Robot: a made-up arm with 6 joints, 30 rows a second.
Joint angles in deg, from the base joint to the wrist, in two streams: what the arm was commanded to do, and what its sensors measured. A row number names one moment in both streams.
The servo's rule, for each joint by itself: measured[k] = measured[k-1] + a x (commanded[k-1-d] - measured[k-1]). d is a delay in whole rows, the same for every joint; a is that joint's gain. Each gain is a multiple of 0.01, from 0.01 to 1. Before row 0 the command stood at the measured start. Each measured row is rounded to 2 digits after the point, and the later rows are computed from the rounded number. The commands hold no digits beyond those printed.
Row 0, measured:
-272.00, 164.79, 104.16, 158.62, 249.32, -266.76
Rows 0 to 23, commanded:
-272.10, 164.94, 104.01, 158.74, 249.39, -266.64
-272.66, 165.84, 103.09, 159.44, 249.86, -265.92
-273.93, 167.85, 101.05, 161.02, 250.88, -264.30
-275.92, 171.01, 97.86, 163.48, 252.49, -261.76
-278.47, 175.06, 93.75, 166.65, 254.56, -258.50
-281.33, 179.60, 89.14, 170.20, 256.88, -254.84
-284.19, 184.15, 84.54, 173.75, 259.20, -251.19
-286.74, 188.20, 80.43, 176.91, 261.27, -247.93
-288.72, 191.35, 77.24, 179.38, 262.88, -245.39
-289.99, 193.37, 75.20, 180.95, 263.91, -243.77
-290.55, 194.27, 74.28, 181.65, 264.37, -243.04
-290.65, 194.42, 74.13, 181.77, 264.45, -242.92
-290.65, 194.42, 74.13, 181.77, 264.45, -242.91
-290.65, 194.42, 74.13, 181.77, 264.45, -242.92
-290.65, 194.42, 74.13, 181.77, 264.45, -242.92
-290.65, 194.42, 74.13, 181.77, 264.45, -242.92
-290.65, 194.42, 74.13, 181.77, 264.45, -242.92
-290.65, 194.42, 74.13, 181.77, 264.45, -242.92
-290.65, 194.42, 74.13, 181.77, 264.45, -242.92
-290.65, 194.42, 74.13, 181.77, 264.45, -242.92
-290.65, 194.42, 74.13, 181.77, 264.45, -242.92
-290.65, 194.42, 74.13, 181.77, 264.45, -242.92
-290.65, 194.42, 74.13, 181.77, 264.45, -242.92
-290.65, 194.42, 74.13, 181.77, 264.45, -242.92
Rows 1 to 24, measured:
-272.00, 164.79, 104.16, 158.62, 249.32, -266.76
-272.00, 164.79, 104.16, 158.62, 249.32, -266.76
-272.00, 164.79, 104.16, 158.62, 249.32, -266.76
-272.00, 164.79, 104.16, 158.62, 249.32, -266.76
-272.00, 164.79, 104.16, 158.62, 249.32, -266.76
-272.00, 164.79, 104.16, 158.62, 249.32, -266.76
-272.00, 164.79, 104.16, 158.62, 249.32, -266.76
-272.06, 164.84, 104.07, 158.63, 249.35, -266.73
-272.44, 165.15, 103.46, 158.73, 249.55, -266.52
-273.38, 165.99, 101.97, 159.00, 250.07, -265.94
-274.98, 167.55, 99.42, 159.54, 251.01, -264.85
-277.18, 169.88, 95.90, 160.39, 252.39, -263.20
-279.79, 172.89, 91.71, 161.57, 254.14, -261.03
-282.56, 176.38, 87.26, 163.03, 256.11, -258.47
-285.19, 180.04, 83.03, 164.70, 258.12, -255.73
-287.41, 183.55, 79.44, 166.46, 259.98, -253.04
-289.04, 186.59, 76.81, 168.20, 261.51, -250.63
-289.99, 188.97, 75.24, 169.81, 262.63, -248.66
-290.41, 190.66, 74.55, 171.25, 263.34, -247.17
-290.56, 191.83, 74.29, 172.51, 263.77, -246.06
-290.62, 192.63, 74.19, 173.62, 264.04, -245.24
-290.64, 193.18, 74.15, 174.60, 264.20, -244.64
-290.65, 193.56, 74.14, 175.46, 264.30, -244.19
-290.65, 193.83, 74.13, 176.22, 264.36, -243.86
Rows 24 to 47, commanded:
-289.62, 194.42, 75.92, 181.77, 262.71, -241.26
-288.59, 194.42, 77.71, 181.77, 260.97, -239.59
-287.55, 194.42, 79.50, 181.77, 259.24, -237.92
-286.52, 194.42, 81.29, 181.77, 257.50, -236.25
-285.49, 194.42, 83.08, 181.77, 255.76, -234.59
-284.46, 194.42, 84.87, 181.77, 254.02, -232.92
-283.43, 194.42, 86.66, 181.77, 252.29, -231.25
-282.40, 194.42, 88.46, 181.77, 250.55, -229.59
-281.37, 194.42, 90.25, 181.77, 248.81, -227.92
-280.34, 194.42, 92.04, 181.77, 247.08, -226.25
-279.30, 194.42, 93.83, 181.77, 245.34, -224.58
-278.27, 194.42, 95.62, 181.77, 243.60, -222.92
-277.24, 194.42, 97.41, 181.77, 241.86, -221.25
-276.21, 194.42, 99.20, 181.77, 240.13, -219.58
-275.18, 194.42, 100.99, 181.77, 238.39, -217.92
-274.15, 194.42, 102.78, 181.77, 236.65, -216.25
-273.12, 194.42, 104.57, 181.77, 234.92, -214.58
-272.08, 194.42, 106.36, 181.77, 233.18, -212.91
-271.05, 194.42, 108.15, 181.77, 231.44, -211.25
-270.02, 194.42, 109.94, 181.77, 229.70, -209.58
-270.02, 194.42, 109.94, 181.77, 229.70, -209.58
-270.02, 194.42, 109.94, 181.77, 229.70, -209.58
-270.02, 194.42, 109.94, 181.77, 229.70, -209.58
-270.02, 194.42, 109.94, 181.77, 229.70, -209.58
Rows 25 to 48, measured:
-290.65, 194.01, 74.13, 176.89, 264.40, -243.62
-290.65, 194.14, 74.13, 177.48, 264.42, -243.44
-290.65, 194.23, 74.13, 177.99, 264.43, -243.30
-290.65, 194.29, 74.13, 178.44, 264.44, -243.20
-290.65, 194.33, 74.13, 178.84, 264.44, -243.13
-290.65, 194.36, 74.13, 179.19, 264.44, -243.08
-290.65, 194.38, 74.13, 179.50, 264.44, -243.04
-290.00, 194.39, 75.24, 179.77, 263.77, -242.58
-289.11, 194.40, 76.77, 180.01, 262.68, -241.80
-288.13, 194.41, 78.46, 180.22, 261.34, -240.79
-287.12, 194.41, 80.21, 180.41, 259.84, -239.61
-286.09, 194.41, 81.99, 180.57, 258.25, -238.30
-285.06, 194.41, 83.78, 180.71, 256.60, -236.90
-284.03, 194.41, 85.57, 180.84, 254.92, -235.43
-283.00, 194.41, 87.36, 180.95, 253.22, -233.91
-281.97, 194.41, 89.15, 181.05, 251.50, -232.35
-280.94, 194.41, 90.94, 181.14, 249.78, -230.76
-279.91, 194.41, 92.73, 181.22, 248.05, -229.15
-278.88, 194.41, 94.52, 181.29, 246.31, -227.53
-277.85, 194.41, 96.31, 181.35, 244.57, -225.90
-276.82, 194.41, 98.10, 181.40, 242.84, -224.26
-275.79, 194.41, 99.89, 181.44, 241.10, -222.61
-274.76, 194.41, 101.68, 181.48, 239.36, -220.96
-273.73, 194.41, 103.47, 181.51, 237.63, -219.30

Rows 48 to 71, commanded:
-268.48, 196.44, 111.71, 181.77, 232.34, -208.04
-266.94, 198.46, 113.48, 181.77, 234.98, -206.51
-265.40, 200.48, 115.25, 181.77, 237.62, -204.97
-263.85, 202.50, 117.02, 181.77, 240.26, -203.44
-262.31, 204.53, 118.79, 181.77, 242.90, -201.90
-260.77, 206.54, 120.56, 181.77, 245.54, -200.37
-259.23, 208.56, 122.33, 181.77, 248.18, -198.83
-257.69, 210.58, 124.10, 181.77, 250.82, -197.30
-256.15, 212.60, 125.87, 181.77, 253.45, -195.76
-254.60, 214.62, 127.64, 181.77, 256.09, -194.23
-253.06, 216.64, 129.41, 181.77, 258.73, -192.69
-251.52, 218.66, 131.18, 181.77, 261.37, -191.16
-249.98, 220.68, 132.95, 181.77, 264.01, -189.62
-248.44, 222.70, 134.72, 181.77, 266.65, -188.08
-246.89, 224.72, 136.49, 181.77, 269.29, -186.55
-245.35, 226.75, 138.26, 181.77, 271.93, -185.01
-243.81, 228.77, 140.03, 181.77, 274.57, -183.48
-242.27, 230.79, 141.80, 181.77, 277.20, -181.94
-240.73, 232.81, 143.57, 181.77, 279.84, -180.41
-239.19, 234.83, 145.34, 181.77, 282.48, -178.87
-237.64, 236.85, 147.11, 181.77, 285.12, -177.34
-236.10, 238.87, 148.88, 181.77, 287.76, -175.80
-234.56, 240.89, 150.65, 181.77, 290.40, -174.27
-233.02, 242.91, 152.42, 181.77, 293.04, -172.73
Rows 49 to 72, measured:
-272.69, 194.41, 105.26, 181.54, 235.89, -217.64
-271.66, 194.41, 107.05, 181.57, 234.15, -215.98
-270.63, 194.41, 108.84, 181.59, 232.41, -214.32
-270.25, 194.41, 109.52, 181.61, 231.35, -213.09
-270.11, 194.41, 109.78, 181.63, 230.71, -212.18
-270.05, 194.41, 109.88, 181.65, 230.32, -211.50
-270.03, 194.41, 109.92, 181.66, 230.08, -211.00
-269.05, 195.04, 111.03, 181.67, 230.96, -210.23
-267.72, 196.10, 112.55, 181.68, 232.53, -209.26
-266.26, 197.46, 114.22, 181.69, 234.52, -208.14
-264.74, 199.02, 115.96, 181.70, 236.76, -206.92
-263.21, 200.73, 117.71, 181.71, 239.15, -205.61
-261.67, 202.53, 119.48, 181.72, 241.64, -204.25
-260.13, 204.40, 121.25, 181.73, 244.19, -202.84
-258.59, 206.32, 123.02, 181.73, 246.78, -201.40
-257.05, 208.27, 124.79, 181.73, 249.38, -199.93
-255.51, 210.24, 126.56, 181.73, 252.00, -198.45
-253.97, 212.22, 128.33, 181.73, 254.62, -196.95
-252.43, 214.22, 130.10, 181.73, 257.25, -195.44
-250.89, 216.22, 131.87, 181.73, 259.89, -193.93
-249.35, 218.23, 133.64, 181.73, 262.53, -192.41
-247.80, 220.24, 135.41, 181.73, 265.17, -190.89
-246.26, 222.26, 137.18, 181.73, 267.81, -189.36
-244.72, 224.28, 138.95, 181.73, 270.45, -187.83

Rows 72 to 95, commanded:
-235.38, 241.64, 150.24, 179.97, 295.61, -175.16
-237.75, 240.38, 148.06, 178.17, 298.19, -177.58
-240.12, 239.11, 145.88, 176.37, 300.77, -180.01
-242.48, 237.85, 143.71, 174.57, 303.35, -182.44
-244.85, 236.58, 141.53, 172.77, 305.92, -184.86
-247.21, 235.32, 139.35, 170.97, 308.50, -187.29
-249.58, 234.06, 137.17, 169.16, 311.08, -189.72
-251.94, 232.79, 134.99, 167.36, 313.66, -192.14
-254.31, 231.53, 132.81, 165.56, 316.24, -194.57
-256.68, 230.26, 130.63, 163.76, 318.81, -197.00
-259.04, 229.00, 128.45, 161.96, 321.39, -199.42
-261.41, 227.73, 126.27, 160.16, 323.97, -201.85
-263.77, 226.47, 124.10, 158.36, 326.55, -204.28
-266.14, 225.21, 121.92, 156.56, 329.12, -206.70
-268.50, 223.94, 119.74, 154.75, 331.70, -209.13
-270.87, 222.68, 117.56, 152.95, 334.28, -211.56
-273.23, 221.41, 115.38, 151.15, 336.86, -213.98
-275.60, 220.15, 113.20, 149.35, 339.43, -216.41
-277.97, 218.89, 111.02, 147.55, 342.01, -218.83
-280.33, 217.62, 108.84, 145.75, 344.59, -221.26
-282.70, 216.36, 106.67, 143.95, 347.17, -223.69
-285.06, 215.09, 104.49, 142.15, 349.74, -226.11
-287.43, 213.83, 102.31, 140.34, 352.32, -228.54
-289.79, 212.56, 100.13, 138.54, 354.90, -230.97
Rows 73 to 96, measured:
-243.18, 226.30, 140.72, 181.73, 273.08, -186.30
-241.64, 228.32, 142.49, 181.73, 275.72, -184.77
-240.10, 230.34, 144.26, 181.73, 278.36, -183.24
-238.55, 232.36, 146.03, 181.73, 281.00, -181.71
-237.01, 234.38, 147.80, 181.73, 283.64, -180.17
-235.47, 236.40, 149.57, 181.73, 286.28, -178.64
-233.93, 238.42, 151.34, 181.73, 288.92, -177.10
-234.84, 239.42, 150.66, 181.52, 291.53, -176.60
-236.67, 239.72, 149.05, 181.12, 294.13, -176.85
-238.84, 239.53, 147.08, 180.55, 296.72, -177.67
-241.13, 239.01, 144.99, 179.83, 299.31, -178.91
-243.47, 238.26, 142.84, 178.98, 301.89, -180.46
-245.83, 237.35, 140.68, 178.02, 304.47, -182.24
-248.19, 236.33, 138.50, 176.96, 307.05, -184.18
-250.55, 235.23, 136.32, 175.81, 309.63, -186.25
-252.92, 234.08, 134.14, 174.58, 312.21, -188.41
-255.29, 232.90, 131.96, 173.28, 314.78, -190.64
-257.65, 231.69, 129.78, 171.92, 317.36, -192.92
-260.02, 230.46, 127.60, 170.51, 319.94, -195.24
-262.38, 229.22, 125.43, 169.05, 322.52, -197.59
-264.75, 227.98, 123.25, 167.55, 325.09, -199.96
-267.11, 226.73, 121.07, 166.01, 327.67, -202.34
-269.48, 225.47, 118.89, 164.44, 330.25, -204.74
-271.84, 224.21, 116.71, 162.85, 332.83, -207.14

